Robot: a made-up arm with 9 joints.
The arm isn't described. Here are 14 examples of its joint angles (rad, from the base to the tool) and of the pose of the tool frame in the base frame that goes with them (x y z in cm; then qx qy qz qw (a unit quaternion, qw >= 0)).
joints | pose
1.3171 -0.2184 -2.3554 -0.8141 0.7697 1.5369 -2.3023 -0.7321 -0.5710 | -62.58 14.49 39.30 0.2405 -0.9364 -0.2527 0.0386
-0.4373 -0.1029 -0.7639 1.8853 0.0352 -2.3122 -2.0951 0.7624 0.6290 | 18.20 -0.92 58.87 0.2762 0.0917 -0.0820 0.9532
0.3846 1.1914 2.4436 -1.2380 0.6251 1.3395 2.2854 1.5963 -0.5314 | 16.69 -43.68 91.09 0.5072 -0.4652 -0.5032 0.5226
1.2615 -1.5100 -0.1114 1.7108 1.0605 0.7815 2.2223 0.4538 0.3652 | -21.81 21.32 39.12 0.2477 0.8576 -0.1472 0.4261
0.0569 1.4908 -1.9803 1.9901 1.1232 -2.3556 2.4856 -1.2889 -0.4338 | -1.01 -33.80 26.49 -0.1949 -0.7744 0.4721 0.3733
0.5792 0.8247 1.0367 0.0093 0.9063 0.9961 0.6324 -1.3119 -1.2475 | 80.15 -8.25 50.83 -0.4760 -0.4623 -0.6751 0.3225
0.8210 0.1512 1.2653 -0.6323 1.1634 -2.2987 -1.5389 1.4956 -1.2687 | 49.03 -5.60 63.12 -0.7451 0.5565 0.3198 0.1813
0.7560 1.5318 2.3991 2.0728 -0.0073 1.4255 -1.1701 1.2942 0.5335 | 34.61 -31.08 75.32 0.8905 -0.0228 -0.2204 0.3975
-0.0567 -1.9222 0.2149 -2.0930 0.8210 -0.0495 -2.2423 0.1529 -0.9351 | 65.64 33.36 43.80 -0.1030 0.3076 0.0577 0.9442
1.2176 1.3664 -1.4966 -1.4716 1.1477 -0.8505 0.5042 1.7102 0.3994 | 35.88 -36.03 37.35 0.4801 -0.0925 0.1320 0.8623
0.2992 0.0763 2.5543 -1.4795 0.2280 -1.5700 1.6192 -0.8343 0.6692 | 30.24 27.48 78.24 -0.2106 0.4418 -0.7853 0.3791
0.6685 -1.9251 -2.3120 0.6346 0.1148 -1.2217 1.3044 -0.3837 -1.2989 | 28.63 53.78 -5.13 -0.4042 -0.2498 -0.8756 0.0867
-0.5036 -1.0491 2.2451 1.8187 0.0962 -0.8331 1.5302 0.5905 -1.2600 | 45.50 3.94 -8.54 0.2968 0.3084 0.0229 0.9035
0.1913 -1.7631 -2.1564 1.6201 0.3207 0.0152 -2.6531 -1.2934 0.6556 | 12.37 41.44 -7.85 -0.2934 0.1538 -0.4925 0.8048
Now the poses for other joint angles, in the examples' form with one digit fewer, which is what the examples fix.
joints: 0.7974 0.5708 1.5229 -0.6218 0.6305 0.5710 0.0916 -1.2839 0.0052
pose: 50.7 8.4 95.9 0.104 0.685 0.490 0.530
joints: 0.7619 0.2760 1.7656 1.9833 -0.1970 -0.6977 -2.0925 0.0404 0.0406
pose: 20.8 5.1 57.7 -0.110 -0.623 0.759 0.154
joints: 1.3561 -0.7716 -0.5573 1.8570 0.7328 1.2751 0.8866 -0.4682 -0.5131
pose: -19.5 -12.8 44.7 -0.685 0.166 -0.708 0.039
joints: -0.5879 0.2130 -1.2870 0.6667 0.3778 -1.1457 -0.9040 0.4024 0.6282
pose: 11.3 -12.3 51.8 -0.127 0.488 -0.419 0.755
